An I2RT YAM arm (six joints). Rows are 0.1 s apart.
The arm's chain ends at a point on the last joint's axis. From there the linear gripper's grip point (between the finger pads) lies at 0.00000 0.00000 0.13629 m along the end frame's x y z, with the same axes.
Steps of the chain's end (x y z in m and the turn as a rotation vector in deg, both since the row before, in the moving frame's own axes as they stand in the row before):
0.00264 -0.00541 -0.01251 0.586 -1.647 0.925
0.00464 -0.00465 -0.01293 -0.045 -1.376 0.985
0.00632 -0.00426 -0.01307 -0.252 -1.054 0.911
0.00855 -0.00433 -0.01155 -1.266 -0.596 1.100
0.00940 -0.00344 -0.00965 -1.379 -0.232 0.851
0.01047 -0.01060 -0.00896 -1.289 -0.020 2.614
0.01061 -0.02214 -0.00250 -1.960 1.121 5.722
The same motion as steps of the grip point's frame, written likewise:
-0.00127 -0.00684 -0.01257 0.586 -1.647 0.925
0.00137 -0.00457 -0.01297 -0.045 -1.376 0.985
0.00381 -0.00368 -0.01309 -0.252 -1.054 0.911
0.00710 -0.00133 -0.01159 -1.266 -0.596 1.100
0.00882 -0.00016 -0.00969 -1.379 -0.232 0.851
0.01035 -0.00754 -0.00899 -1.289 -0.020 2.614
0.01304 -0.01735 -0.00261 -1.960 1.121 5.722

